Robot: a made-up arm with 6 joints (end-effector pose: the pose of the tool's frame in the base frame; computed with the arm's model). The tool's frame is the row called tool. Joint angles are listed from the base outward.
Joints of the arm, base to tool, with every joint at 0 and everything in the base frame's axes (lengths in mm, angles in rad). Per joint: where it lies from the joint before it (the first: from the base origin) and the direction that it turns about. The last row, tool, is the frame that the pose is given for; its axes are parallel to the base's.
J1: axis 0 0 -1 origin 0 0 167.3
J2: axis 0 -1 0 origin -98.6 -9.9 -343.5
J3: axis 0 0 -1 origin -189.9 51.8 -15.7
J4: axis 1 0 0 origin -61 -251.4 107.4
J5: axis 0 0 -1 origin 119.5 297.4 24.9
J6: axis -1 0 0 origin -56.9 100.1 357.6
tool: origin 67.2 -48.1 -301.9
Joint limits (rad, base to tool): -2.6..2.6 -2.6..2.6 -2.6..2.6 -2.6..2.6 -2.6..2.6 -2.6..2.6
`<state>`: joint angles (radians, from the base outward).
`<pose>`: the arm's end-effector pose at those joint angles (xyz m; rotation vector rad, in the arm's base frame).
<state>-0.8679 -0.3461 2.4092 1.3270 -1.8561 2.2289</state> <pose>-0.8152 -0.1925 0.6327 -2.2551 -1.1344 -0.9848</pose>
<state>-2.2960 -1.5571 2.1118 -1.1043 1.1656 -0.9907</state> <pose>0.4386 -0.0168 0.1171 -0.9176 -2.1488 0.2798</pose>
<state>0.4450 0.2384 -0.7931 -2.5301 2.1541 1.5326</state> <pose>-0.1332 -0.2459 -0.6513 0.7306 1.4935 2.3202</pose>
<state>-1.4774 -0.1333 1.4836 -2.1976 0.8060 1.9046</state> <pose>-0.1291 -0.2552 -0.5141 1.9240 0.2023 0.9204</pose>
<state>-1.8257 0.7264 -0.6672 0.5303 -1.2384 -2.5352</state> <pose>0.4622 -0.7340 0.2721 0.7448 -2.1359 -1.2266</pose>
